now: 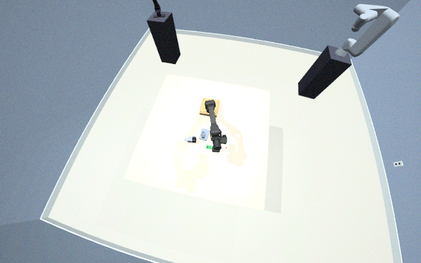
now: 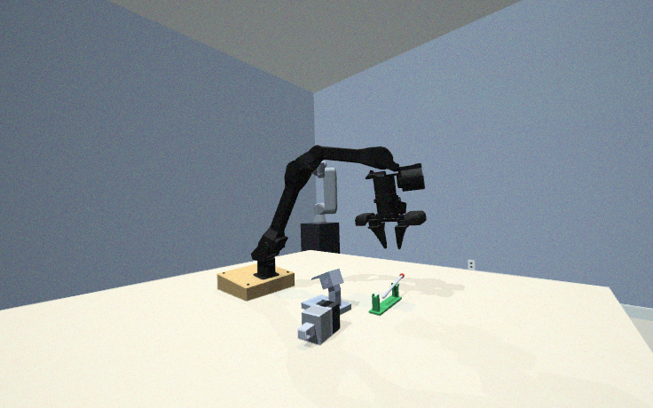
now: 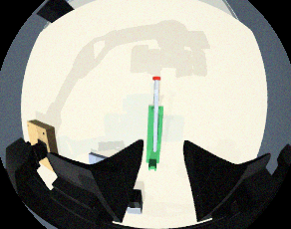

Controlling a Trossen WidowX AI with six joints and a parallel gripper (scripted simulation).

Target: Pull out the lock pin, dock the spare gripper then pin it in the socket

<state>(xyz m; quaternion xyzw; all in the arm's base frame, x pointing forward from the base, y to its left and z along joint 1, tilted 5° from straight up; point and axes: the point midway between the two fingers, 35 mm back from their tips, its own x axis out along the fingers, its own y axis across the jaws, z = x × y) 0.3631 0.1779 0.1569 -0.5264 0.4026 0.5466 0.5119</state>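
Now: the green cradle 40 mm to the right of my gripper tip and 120 mm below it. Also, from my gripper tip: grey mount (100 mm behind, 160 mm to the right, 100 mm below); then spare gripper (10 mm behind, 280 mm to the right, 120 mm below).
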